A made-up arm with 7 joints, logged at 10 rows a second.
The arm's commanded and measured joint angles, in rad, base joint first. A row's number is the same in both.
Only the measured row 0 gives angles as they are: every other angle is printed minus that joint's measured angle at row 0.
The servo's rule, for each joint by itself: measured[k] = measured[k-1] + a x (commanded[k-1-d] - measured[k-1]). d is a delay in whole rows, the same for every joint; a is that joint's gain. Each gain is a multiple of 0.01, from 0.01 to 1. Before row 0 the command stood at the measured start. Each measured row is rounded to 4 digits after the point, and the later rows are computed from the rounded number. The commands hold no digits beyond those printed.
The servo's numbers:
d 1
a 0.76 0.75 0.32 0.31 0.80 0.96 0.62
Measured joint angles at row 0: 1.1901 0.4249 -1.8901 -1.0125 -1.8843 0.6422 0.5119
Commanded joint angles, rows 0 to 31: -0.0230 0.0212 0.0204 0.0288 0.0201 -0.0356 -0.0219; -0.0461 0.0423 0.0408 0.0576 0.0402 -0.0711 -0.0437; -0.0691 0.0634 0.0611 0.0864 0.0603 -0.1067 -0.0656; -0.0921 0.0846 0.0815 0.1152 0.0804 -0.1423 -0.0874; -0.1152 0.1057 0.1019 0.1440 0.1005 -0.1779 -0.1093; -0.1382 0.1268 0.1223 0.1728 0.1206 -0.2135 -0.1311; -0.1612 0.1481 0.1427 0.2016 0.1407 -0.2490 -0.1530; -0.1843 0.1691 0.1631 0.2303 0.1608 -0.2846 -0.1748; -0.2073 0.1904 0.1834 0.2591 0.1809 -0.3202 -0.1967; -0.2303 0.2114 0.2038 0.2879 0.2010 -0.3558 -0.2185; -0.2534 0.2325 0.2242 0.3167 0.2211 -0.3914 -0.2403; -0.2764 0.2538 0.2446 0.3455 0.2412 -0.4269 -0.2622; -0.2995 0.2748 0.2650 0.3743 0.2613 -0.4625 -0.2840; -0.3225 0.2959 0.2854 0.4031 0.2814 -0.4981 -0.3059; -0.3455 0.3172 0.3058 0.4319 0.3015 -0.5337 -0.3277; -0.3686 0.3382 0.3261 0.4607 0.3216 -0.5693 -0.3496; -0.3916 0.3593 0.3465 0.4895 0.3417 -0.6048 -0.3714; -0.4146 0.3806 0.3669 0.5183 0.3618 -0.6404 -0.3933; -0.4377 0.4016 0.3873 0.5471 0.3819 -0.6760 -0.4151; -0.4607 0.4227 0.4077 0.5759 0.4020 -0.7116 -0.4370; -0.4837 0.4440 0.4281 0.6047 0.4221 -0.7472 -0.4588; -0.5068 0.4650 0.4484 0.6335 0.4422 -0.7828 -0.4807; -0.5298 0.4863 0.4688 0.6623 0.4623 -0.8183 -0.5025; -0.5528 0.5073 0.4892 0.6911 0.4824 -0.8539 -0.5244; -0.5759 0.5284 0.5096 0.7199 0.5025 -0.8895 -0.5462; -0.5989 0.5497 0.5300 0.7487 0.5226 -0.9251 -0.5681; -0.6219 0.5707 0.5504 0.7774 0.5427 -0.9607 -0.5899; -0.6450 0.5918 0.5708 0.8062 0.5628 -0.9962 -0.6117; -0.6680 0.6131 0.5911 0.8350 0.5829 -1.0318 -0.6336; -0.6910 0.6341 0.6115 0.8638 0.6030 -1.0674 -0.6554; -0.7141 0.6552 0.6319 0.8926 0.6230 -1.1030 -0.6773; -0.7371 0.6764 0.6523 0.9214 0.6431 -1.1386 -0.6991
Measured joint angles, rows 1 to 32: 0.0000 0.0000 0.0000 0.0000 0.0000 0.0000 0.0000; -0.0175 0.0159 0.0065 0.0089 0.0161 -0.0342 -0.0136; -0.0392 0.0357 0.0175 0.0240 0.0354 -0.0696 -0.0323; -0.0619 0.0565 0.0315 0.0433 0.0553 -0.1052 -0.0529; -0.0849 0.0776 0.0475 0.0656 0.0754 -0.1408 -0.0743; -0.1079 0.0987 0.0649 0.0899 0.0955 -0.1764 -0.0960; -0.1309 0.1198 0.0833 0.1156 0.1156 -0.2120 -0.1178; -0.1539 0.1410 0.1023 0.1423 0.1357 -0.2475 -0.1396; -0.1770 0.1621 0.1218 0.1696 0.1558 -0.2831 -0.1614; -0.2000 0.1833 0.1415 0.1973 0.1759 -0.3187 -0.1833; -0.2230 0.2044 0.1614 0.2254 0.1960 -0.3543 -0.2051; -0.2461 0.2255 0.1815 0.2537 0.2161 -0.3899 -0.2269; -0.2691 0.2467 0.2017 0.2822 0.2362 -0.4254 -0.2488; -0.2922 0.2678 0.2220 0.3108 0.2563 -0.4610 -0.2706; -0.3152 0.2889 0.2423 0.3394 0.2764 -0.4966 -0.2925; -0.3382 0.3101 0.2626 0.3681 0.2965 -0.5322 -0.3143; -0.3613 0.3312 0.2829 0.3968 0.3166 -0.5678 -0.3362; -0.3843 0.3523 0.3033 0.4255 0.3367 -0.6033 -0.3580; -0.4073 0.3735 0.3237 0.4543 0.3568 -0.6389 -0.3799; -0.4304 0.3946 0.3441 0.4831 0.3769 -0.6745 -0.4017; -0.4534 0.4157 0.3645 0.5119 0.3970 -0.7101 -0.4236; -0.4764 0.4369 0.3849 0.5407 0.4171 -0.7457 -0.4454; -0.4995 0.4580 0.4052 0.5695 0.4372 -0.7813 -0.4673; -0.5225 0.4792 0.4256 0.5983 0.4573 -0.8168 -0.4891; -0.5455 0.5003 0.4460 0.6271 0.4774 -0.8524 -0.5110; -0.5686 0.5214 0.4664 0.6559 0.4975 -0.8880 -0.5328; -0.5916 0.5426 0.4868 0.6847 0.5176 -0.9236 -0.5547; -0.6146 0.5637 0.5072 0.7134 0.5377 -0.9592 -0.5765; -0.6377 0.5848 0.5276 0.7422 0.5578 -0.9947 -0.5983; -0.6607 0.6060 0.5479 0.7710 0.5779 -1.0303 -0.6202; -0.6837 0.6271 0.5683 0.7998 0.5980 -1.0659 -0.6420; -0.7068 0.6482 0.5887 0.8286 0.6180 -1.1015 -0.6639
